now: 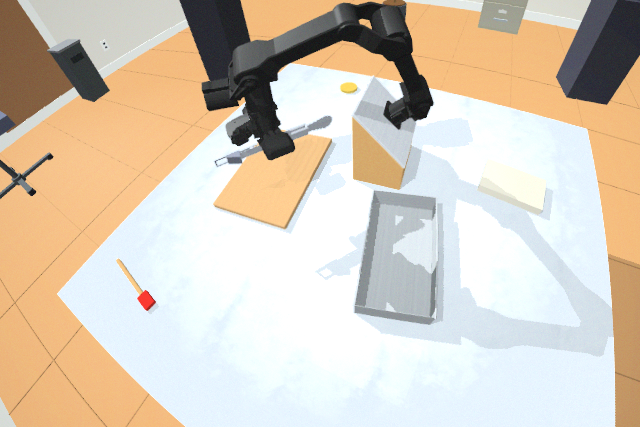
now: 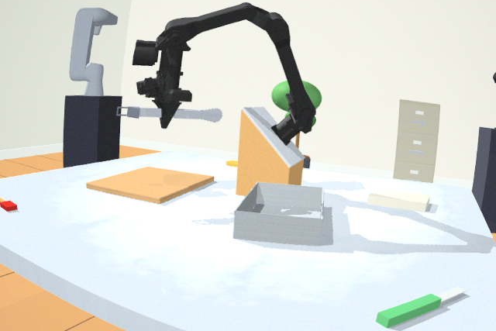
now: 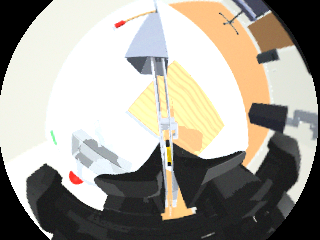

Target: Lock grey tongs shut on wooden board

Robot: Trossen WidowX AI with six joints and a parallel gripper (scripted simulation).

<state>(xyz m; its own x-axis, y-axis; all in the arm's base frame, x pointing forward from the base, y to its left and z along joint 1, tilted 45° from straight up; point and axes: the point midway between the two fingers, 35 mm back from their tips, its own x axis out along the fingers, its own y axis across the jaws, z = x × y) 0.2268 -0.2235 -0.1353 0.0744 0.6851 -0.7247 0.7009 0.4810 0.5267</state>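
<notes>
Right now my gripper tip is 160 mm above the wooden board, 90 mm past it and 70 mm to the left of it. Also, from my gripper tip: grey roasting tin (330 mm to the left, 140 mm below, 100 mm ahead); then cream block (630 mm to the left, 190 mm behind, 160 mm below).
</notes>
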